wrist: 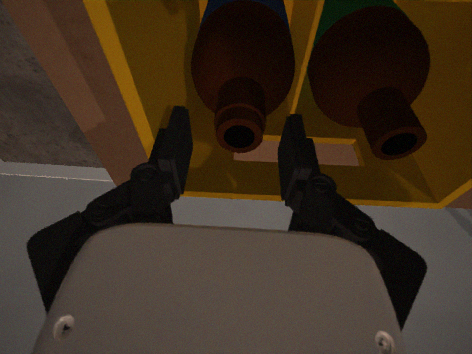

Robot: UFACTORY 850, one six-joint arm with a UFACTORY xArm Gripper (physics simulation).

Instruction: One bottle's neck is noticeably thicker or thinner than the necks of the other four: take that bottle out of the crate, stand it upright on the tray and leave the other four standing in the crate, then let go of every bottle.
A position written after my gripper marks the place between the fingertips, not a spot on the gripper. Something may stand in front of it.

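Note:
My gripper point(236, 129) is visible, together with a brown bottle point(365, 71) and a brown bottle point(242, 66).

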